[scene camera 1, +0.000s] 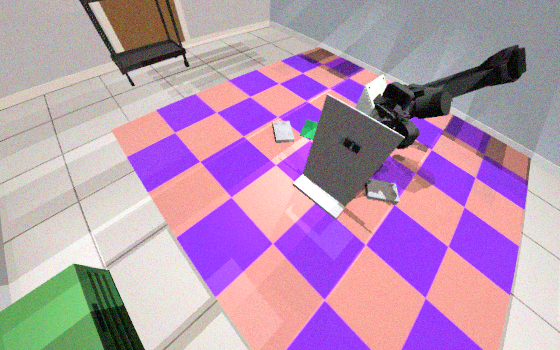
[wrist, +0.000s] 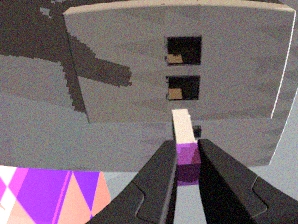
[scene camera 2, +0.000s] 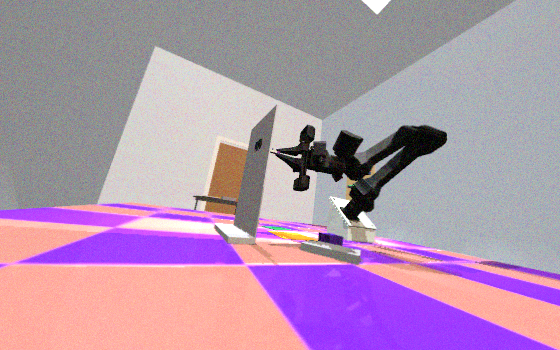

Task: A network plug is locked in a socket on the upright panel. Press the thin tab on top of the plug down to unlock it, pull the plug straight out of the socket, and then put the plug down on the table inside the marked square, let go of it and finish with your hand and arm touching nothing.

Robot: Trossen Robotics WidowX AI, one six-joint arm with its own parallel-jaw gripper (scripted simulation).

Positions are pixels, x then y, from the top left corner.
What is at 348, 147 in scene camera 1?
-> A grey upright panel.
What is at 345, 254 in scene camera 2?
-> A grey plate.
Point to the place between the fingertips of the gripper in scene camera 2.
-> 275, 152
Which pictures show the gripper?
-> Scene camera 1, the wrist view and scene camera 2: all of them.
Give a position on a grey upright panel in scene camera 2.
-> At 244, 229
